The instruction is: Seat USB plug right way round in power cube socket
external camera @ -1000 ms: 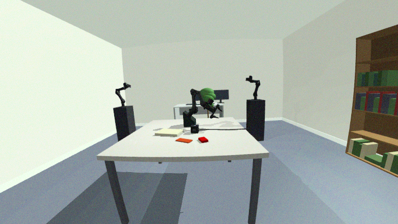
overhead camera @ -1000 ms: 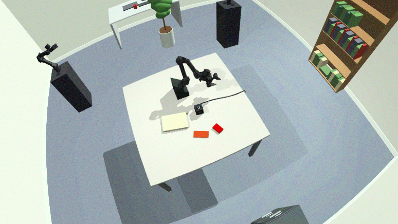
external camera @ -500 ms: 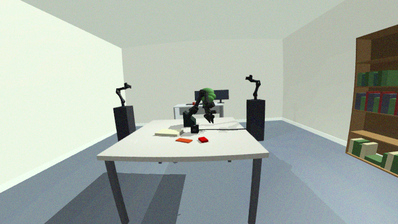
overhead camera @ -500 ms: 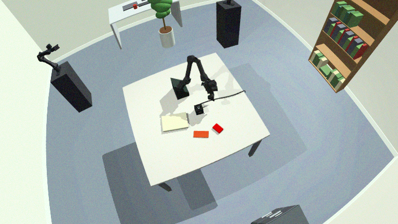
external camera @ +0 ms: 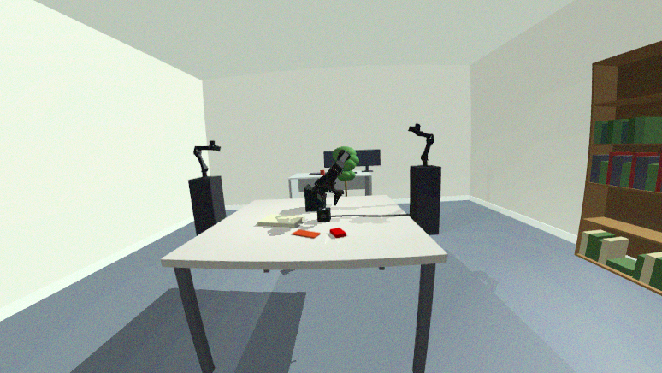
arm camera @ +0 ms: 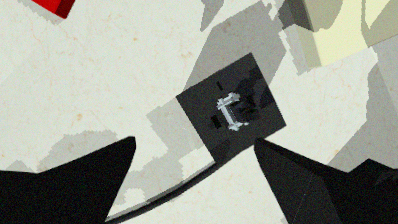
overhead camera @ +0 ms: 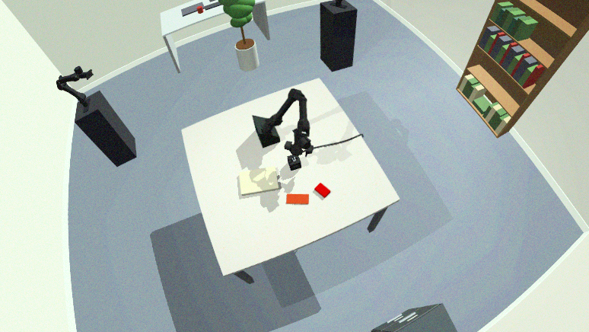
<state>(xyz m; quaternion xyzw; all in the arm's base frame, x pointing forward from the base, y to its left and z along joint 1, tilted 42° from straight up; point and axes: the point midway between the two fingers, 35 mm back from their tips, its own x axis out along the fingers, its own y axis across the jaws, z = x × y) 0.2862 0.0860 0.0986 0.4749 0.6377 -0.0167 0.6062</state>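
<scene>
Right now my gripper tip is 1 cm past the silver USB plug, 4 cm to the left of it and 1 cm above it. Also, from my gripper tip: red block (26 cm ahead, 5 cm to the left, 9 cm below); orange block (24 cm ahead, 13 cm to the right, 10 cm below); pale notepad (1 cm ahead, 32 cm to the right, 9 cm below).
</scene>
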